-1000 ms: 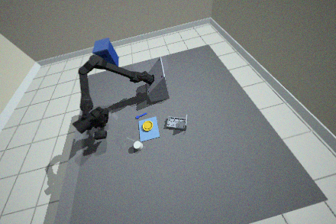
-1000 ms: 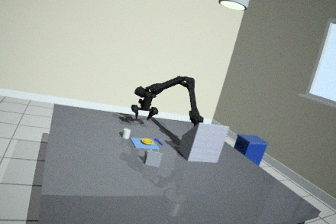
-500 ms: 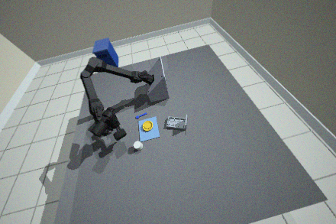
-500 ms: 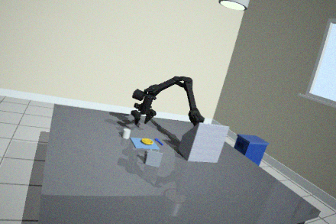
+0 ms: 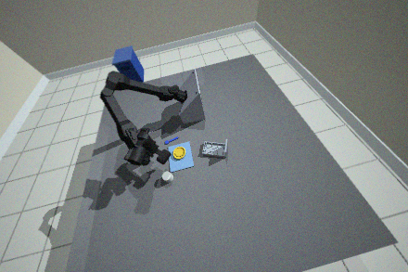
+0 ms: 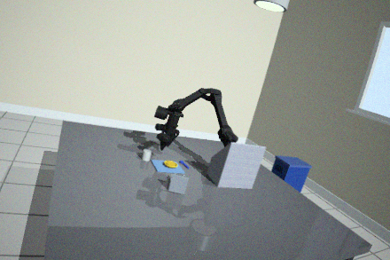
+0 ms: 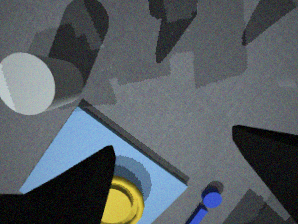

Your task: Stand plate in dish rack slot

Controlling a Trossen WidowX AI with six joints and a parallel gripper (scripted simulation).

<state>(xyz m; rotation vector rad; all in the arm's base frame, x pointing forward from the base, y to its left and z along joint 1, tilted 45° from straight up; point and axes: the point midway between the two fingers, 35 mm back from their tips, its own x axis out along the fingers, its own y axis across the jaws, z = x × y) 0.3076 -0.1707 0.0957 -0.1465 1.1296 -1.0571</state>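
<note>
My gripper tip is now 11 cm to the right of the yellow plate, 5 cm above it and 2 cm past it. Round my gripper tip: grey dish rack (31 cm to the left, 4 cm below); white cup (10 cm ahead, 4 cm to the left, 4 cm below); blue utensil (11 cm behind, 6 cm below, 5 cm to the left).
</note>
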